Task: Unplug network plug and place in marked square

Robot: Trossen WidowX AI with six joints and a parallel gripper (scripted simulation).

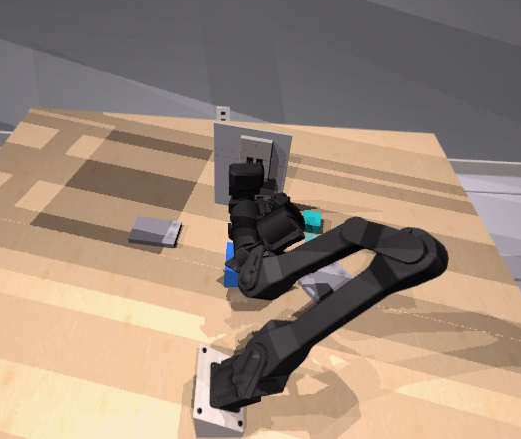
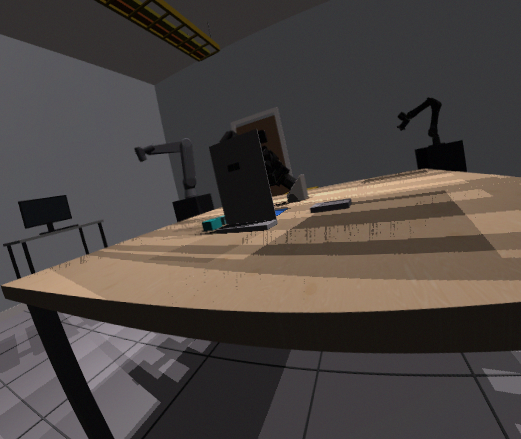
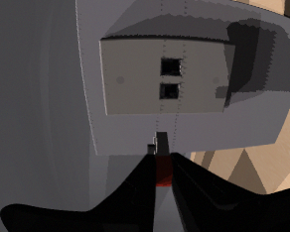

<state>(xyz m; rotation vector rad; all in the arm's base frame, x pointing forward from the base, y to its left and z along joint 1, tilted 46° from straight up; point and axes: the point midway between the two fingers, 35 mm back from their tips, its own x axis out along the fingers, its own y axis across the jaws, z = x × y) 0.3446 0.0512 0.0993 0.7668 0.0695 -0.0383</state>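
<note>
The blue marked square is 9 cm behind my gripper tip, 3 cm to the right of it and 18 cm below it. Round my gripper tip: teal block (2 cm ahead, 18 cm to the right, 17 cm below); grey upright panel (9 cm ahead, 3 cm to the right, 8 cm below); red network plug (right at my gripper tip).
</note>
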